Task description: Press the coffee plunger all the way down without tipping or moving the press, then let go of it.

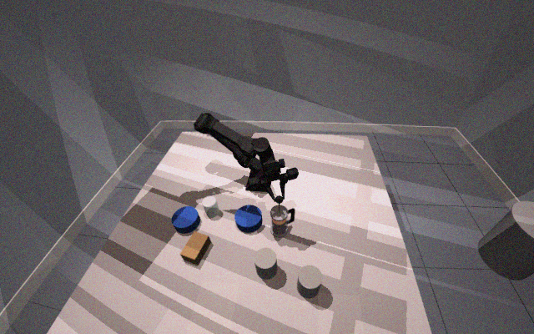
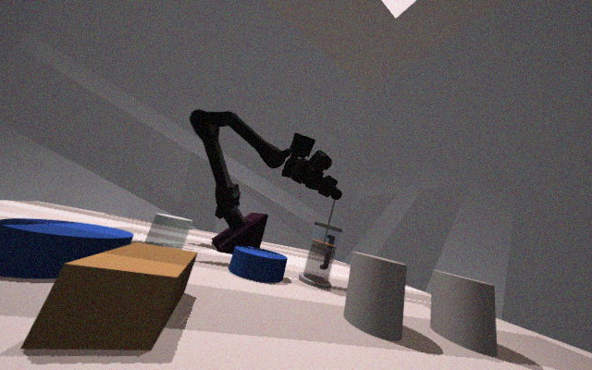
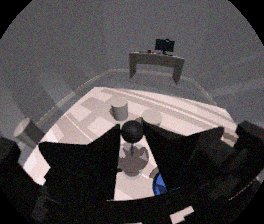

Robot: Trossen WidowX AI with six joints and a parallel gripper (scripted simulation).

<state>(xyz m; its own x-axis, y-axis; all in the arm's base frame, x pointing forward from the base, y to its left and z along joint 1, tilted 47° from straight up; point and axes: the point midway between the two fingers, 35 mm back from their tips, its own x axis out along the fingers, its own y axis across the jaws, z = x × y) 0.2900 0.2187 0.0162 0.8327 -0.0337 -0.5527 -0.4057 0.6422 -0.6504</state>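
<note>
My gripper tip is 2 cm past the coffee press, 1 cm to the right of it and 11 cm above it. From my gripper tip the other things lie so: brown box (13 cm ahead, 33 cm to the right, 20 cm below).
</note>
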